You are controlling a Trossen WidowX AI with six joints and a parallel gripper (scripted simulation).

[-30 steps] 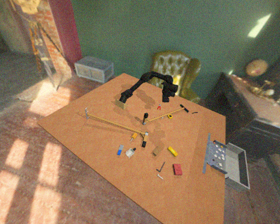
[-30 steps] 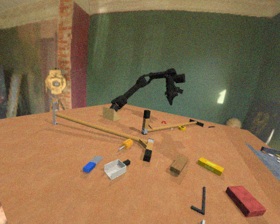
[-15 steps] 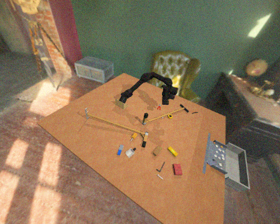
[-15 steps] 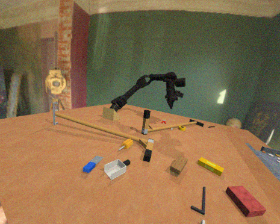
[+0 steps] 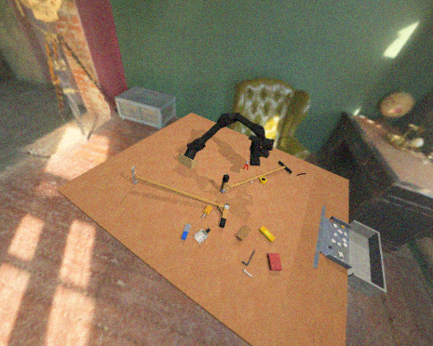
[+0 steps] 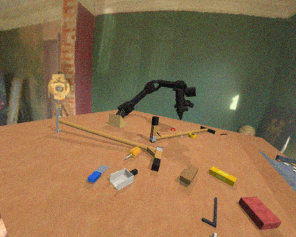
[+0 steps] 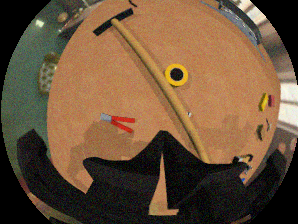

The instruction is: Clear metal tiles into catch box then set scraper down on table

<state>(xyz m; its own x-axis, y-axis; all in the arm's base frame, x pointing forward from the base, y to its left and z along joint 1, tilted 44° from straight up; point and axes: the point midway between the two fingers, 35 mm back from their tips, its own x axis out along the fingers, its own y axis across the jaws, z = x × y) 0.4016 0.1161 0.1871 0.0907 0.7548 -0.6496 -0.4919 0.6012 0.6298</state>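
My gripper tip is 5 cm short of the long scraper, 5 cm above it and 1 cm to the right of it. From my gripper tip the other things lie so: wooden block: 42 cm to the right, 20 cm ahead, 9 cm below; yellow level: 34 cm to the right, 30 cm ahead, 9 cm below; yellow tape roll: 10 cm below, 10 cm ahead, 2 cm to the left.
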